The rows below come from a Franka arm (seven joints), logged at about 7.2 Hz.
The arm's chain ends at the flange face. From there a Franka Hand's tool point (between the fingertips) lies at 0.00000 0.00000 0.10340 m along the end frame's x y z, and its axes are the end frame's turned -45 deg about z.
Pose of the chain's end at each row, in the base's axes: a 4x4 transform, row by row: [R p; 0 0 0 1], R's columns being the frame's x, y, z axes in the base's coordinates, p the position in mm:
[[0.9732 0.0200 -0.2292 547.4], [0.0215 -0.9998 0.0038 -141.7], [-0.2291 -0.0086 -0.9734 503.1], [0 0 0 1]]
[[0.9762 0.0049 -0.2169 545.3], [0.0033 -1.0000 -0.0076 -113.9], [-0.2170 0.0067 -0.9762 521.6], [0 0 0 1]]
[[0.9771 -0.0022 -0.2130 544.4], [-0.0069 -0.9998 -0.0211 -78.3], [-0.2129 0.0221 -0.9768 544.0], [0 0 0 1]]
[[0.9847 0.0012 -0.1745 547.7], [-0.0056 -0.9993 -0.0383 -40.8], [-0.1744 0.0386 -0.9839 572.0], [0 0 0 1]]
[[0.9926 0.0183 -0.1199 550.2], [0.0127 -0.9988 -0.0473 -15.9], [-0.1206 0.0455 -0.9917 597.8], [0 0 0 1]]
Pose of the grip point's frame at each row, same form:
[[0.6740 0.7023 -0.2292 523.7], [0.7222 -0.6918 0.0038 -141.3], [-0.1559 -0.1681 -0.9734 402.5], [0 0 0 1]]
[[0.6868 0.6937 -0.2169 522.9], [0.7094 -0.7048 -0.0076 -114.7], [-0.1582 -0.1487 -0.9762 420.7], [0 0 0 1]]
[[0.6925 0.6894 -0.2130 522.4], [0.7021 -0.7118 -0.0211 -80.5], [-0.1662 -0.1349 -0.9768 443.0], [0 0 0 1]]
[[0.6954 0.6971 -0.1745 529.7], [0.7027 -0.7106 -0.0383 -44.8], [-0.1506 -0.0960 -0.9839 470.3], [0 0 0 1]]
[[0.6889 0.7148 -0.1199 537.8], [0.7152 -0.6973 -0.0473 -20.8], [-0.1175 -0.0531 -0.9917 495.3], [0 0 0 1]]

